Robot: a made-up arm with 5 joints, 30 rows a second.
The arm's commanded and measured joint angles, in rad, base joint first. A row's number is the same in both.
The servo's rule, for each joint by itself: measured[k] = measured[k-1] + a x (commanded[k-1-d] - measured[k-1]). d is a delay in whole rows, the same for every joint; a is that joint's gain. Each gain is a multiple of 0.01, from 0.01 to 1. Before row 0 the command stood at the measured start. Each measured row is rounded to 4 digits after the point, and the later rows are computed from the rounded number. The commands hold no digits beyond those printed.
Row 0, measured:
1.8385, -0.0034, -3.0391, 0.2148, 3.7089
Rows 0 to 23, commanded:
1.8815, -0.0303, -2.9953, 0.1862, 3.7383
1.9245, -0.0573, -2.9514, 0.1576, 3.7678
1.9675, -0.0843, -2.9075, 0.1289, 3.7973
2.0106, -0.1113, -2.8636, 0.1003, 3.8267
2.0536, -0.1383, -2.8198, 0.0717, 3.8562
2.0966, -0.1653, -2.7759, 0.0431, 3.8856
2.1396, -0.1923, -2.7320, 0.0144, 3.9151
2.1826, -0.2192, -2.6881, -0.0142, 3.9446
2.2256, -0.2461, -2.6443, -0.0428, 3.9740
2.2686, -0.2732, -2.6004, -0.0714, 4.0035
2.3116, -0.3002, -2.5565, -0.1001, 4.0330
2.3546, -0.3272, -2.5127, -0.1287, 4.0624
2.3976, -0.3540, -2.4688, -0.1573, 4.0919
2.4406, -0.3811, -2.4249, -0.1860, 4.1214
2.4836, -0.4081, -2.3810, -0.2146, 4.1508
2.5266, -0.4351, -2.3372, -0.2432, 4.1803
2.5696, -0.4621, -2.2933, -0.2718, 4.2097
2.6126, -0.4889, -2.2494, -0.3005, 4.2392
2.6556, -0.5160, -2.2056, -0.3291, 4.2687
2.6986, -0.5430, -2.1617, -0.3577, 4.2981
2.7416, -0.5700, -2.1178, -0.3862, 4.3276
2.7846, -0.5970, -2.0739, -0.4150, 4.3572
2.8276, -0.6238, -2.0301, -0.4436, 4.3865
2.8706, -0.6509, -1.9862, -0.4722, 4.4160
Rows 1 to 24, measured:
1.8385, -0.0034, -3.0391, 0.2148, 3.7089
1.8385, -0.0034, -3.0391, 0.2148, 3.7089
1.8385, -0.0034, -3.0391, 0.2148, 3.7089
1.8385, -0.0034, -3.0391, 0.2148, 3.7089
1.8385, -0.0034, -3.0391, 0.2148, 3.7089
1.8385, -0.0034, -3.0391, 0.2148, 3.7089
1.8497, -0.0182, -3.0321, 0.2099, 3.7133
1.8691, -0.0397, -3.0192, 0.2010, 3.7215
1.8947, -0.0642, -3.0013, 0.1887, 3.7329
1.9248, -0.0901, -2.9793, 0.1737, 3.7470
1.9583, -0.1166, -2.9538, 0.1564, 3.7634
1.9943, -0.1434, -2.9253, 0.1371, 3.7817
2.0321, -0.1703, -2.8944, 0.1162, 3.8017
2.0712, -0.1972, -2.8614, 0.0940, 3.8231
2.1113, -0.2241, -2.8267, 0.0707, 3.8457
2.1522, -0.2511, -2.7905, 0.0465, 3.8694
2.1936, -0.2781, -2.7531, 0.0216, 3.8939
2.2355, -0.3051, -2.7146, -0.0040, 3.9192
2.2776, -0.3320, -2.6753, -0.0301, 3.9451
2.3200, -0.3590, -2.6352, -0.0566, 3.9715
2.3625, -0.3860, -2.5945, -0.0835, 3.9984
2.4052, -0.4130, -2.5533, -0.1106, 4.0257
2.4479, -0.4400, -2.5117, -0.1380, 4.0533
2.4907, -0.4669, -2.4697, -0.1656, 4.0812
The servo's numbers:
d 6
a 0.26 0.55 0.16 0.17 0.15

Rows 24 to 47, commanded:
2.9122, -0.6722, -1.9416, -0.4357, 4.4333
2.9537, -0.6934, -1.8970, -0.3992, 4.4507
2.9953, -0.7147, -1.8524, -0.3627, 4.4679
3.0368, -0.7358, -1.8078, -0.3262, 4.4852
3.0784, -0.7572, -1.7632, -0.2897, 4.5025
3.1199, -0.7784, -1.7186, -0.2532, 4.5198
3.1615, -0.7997, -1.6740, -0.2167, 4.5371
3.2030, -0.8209, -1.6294, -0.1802, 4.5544
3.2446, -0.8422, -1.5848, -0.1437, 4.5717
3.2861, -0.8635, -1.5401, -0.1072, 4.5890
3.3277, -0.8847, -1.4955, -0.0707, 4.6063
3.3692, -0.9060, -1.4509, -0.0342, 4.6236
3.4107, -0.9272, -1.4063, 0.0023, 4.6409
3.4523, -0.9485, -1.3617, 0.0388, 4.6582
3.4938, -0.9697, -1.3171, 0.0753, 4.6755
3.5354, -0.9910, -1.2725, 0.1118, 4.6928
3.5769, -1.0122, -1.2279, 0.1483, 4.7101
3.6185, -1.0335, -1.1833, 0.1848, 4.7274
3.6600, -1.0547, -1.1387, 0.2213, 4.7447
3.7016, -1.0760, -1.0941, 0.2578, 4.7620
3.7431, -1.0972, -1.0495, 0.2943, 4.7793
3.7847, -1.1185, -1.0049, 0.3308, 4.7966
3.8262, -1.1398, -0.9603, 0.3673, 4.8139
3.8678, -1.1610, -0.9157, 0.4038, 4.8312
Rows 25 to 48, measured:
2.5336, -0.4939, -2.4274, -0.1934, 4.1093
2.5765, -0.5209, -2.3849, -0.2213, 4.1376
2.6194, -0.5479, -2.3422, -0.2493, 4.1661
2.6624, -0.5749, -2.2993, -0.2775, 4.1948
2.7054, -0.6018, -2.2562, -0.3057, 4.2236
2.7484, -0.6288, -2.2130, -0.3340, 4.2525
2.7910, -0.6527, -2.1696, -0.3513, 4.2796
2.8333, -0.6751, -2.1260, -0.3594, 4.3053
2.8754, -0.6969, -2.0822, -0.3600, 4.3297
2.9174, -0.7183, -2.0383, -0.3543, 4.3530
2.9593, -0.7397, -1.9943, -0.3433, 4.3754
3.0011, -0.7610, -1.9502, -0.3280, 4.3971
3.0428, -0.7823, -1.9060, -0.3091, 4.4181
3.0845, -0.8035, -1.8617, -0.2872, 4.4385
3.1261, -0.8248, -1.8174, -0.2628, 4.4585
3.1677, -0.8461, -1.7730, -0.2363, 4.4781
3.2093, -0.8673, -1.7286, -0.2081, 4.4973
3.2509, -0.8886, -1.6842, -0.1785, 4.5162
3.2924, -0.9098, -1.6397, -0.1478, 4.5349
3.3340, -0.9311, -1.5952, -0.1161, 4.5534
3.3755, -0.9523, -1.5507, -0.0836, 4.5717
3.4171, -0.9736, -1.5062, -0.0504, 4.5899
3.4586, -0.9948, -1.4617, -0.0166, 4.6079
3.5002, -1.0161, -1.4172, 0.0176, 4.6258

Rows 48 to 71, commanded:
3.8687, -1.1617, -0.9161, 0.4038, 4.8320
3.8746, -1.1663, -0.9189, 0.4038, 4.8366
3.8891, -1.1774, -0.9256, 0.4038, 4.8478
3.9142, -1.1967, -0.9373, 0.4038, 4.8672
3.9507, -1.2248, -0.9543, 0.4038, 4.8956
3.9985, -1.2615, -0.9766, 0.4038, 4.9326
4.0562, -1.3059, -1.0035, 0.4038, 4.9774
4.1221, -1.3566, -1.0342, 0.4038, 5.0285
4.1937, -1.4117, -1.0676, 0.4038, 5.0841
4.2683, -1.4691, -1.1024, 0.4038, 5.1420
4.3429, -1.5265, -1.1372, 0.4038, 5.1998
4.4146, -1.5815, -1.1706, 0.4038, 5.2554
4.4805, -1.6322, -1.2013, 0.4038, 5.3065
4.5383, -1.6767, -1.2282, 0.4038, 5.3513
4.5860, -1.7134, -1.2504, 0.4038, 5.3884
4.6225, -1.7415, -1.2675, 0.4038, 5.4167
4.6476, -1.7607, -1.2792, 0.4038, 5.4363
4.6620, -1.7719, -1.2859, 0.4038, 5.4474
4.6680, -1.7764, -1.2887, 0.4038, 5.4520
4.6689, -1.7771, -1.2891, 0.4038, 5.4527
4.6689, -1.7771, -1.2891, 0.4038, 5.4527
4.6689, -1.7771, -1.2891, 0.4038, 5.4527
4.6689, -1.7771, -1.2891, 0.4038, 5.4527
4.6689, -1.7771, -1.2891, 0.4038, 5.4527
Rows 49 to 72, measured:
3.5417, -1.0373, -1.3726, 0.0522, 4.6436
3.5833, -1.0586, -1.3280, 0.0872, 4.6614
3.6248, -1.0798, -1.2834, 0.1224, 4.6791
3.6664, -1.1011, -1.2388, 0.1578, 4.6967
3.7079, -1.1224, -1.1942, 0.1934, 4.7143
3.7495, -1.1436, -1.1496, 0.2292, 4.7318
3.7805, -1.1536, -1.1122, 0.2589, 4.7468
3.8050, -1.1606, -1.0813, 0.2835, 4.7603
3.8269, -1.1698, -1.0564, 0.3040, 4.7734
3.8496, -1.1846, -1.0373, 0.3210, 4.7875
3.8759, -1.2067, -1.0240, 0.3351, 4.8037
3.9078, -1.2368, -1.0164, 0.3468, 4.8230
3.9464, -1.2748, -1.0143, 0.3565, 4.8462
3.9921, -1.3198, -1.0175, 0.3645, 4.8735
4.0445, -1.3703, -1.0255, 0.3712, 4.9051
4.1027, -1.4246, -1.0378, 0.3767, 4.9406
4.1652, -1.4806, -1.0537, 0.3813, 4.9795
4.2300, -1.5361, -1.0724, 0.3851, 5.0209
4.2951, -1.5890, -1.0930, 0.3883, 5.0637
4.3583, -1.6372, -1.1146, 0.3909, 5.1068
4.4175, -1.6791, -1.1363, 0.3931, 5.1490
4.4708, -1.7134, -1.1573, 0.3949, 5.1892
4.5168, -1.7394, -1.1768, 0.3964, 5.2263
4.5546, -1.7573, -1.1943, 0.3977, 5.2595

